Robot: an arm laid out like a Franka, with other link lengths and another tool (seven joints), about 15 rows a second.
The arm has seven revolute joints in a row. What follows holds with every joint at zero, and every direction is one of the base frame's. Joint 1 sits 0.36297 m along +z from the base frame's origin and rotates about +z. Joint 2 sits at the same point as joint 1 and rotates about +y. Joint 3 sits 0.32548 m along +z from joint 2 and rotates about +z. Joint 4 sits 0.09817 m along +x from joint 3 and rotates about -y. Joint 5 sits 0.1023 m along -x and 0.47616 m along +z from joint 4 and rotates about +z. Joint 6 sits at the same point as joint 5 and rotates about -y. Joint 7 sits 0.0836 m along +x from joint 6 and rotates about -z. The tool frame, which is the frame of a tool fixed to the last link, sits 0.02 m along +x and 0.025 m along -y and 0.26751 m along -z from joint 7; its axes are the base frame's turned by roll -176.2, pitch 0 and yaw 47.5 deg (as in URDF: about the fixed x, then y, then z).
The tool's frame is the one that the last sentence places.
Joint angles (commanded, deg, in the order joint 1, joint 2, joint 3, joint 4, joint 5, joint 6, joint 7), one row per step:
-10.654, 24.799, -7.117, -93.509, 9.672, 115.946, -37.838
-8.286, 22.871, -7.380, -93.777, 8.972, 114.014, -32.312
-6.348, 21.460, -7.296, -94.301, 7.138, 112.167, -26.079
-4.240, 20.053, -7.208, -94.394, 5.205, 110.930, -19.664
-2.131, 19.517, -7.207, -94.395, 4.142, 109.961, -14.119
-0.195, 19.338, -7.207, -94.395, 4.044, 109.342, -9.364
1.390, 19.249, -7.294, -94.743, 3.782, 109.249, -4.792
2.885, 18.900, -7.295, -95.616, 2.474, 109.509, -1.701
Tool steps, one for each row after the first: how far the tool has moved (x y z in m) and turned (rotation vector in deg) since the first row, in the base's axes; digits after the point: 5 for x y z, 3 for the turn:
-0.00067, 0.02664, 0.02025, -0.309, 0.928, -2.882
-0.00706, 0.04784, 0.03069, -1.543, 2.765, -6.154
-0.00850, 0.06892, 0.04663, -3.254, 3.424, -9.516
-0.00989, 0.09178, 0.05241, -4.320, 4.262, -12.482
-0.01067, 0.11578, 0.05391, -4.585, 4.945, -15.221
-0.01286, 0.13317, 0.05176, -5.078, 5.513, -18.185
-0.01640, 0.14684, 0.04875, -6.465, 5.777, -19.325

